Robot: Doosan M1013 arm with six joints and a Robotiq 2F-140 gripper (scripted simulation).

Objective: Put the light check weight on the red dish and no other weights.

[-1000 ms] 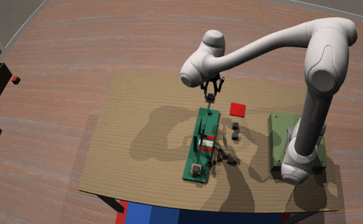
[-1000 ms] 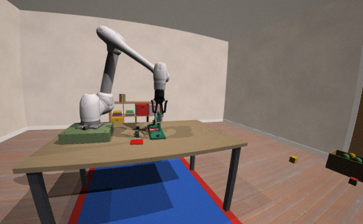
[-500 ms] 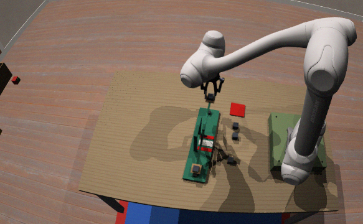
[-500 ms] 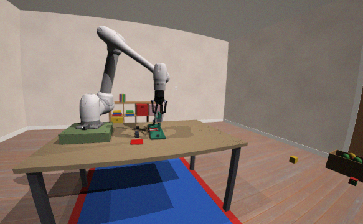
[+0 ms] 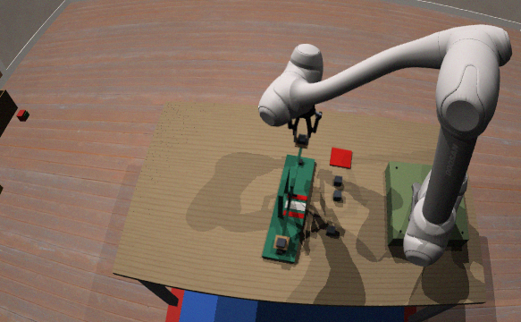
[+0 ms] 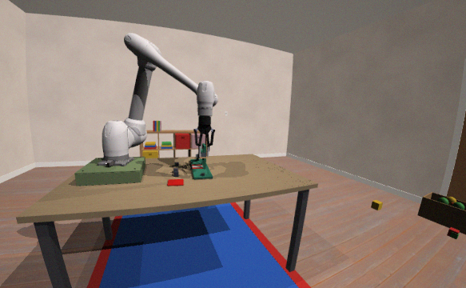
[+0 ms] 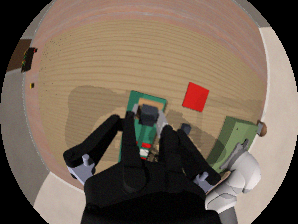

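Right now my hand is 17 cm past the red dish, 7 cm to the left of it and 17 cm above it. From my hand the other things lie so: green rocker balance 2 cm behind, 20 cm to the left, 8 cm below.
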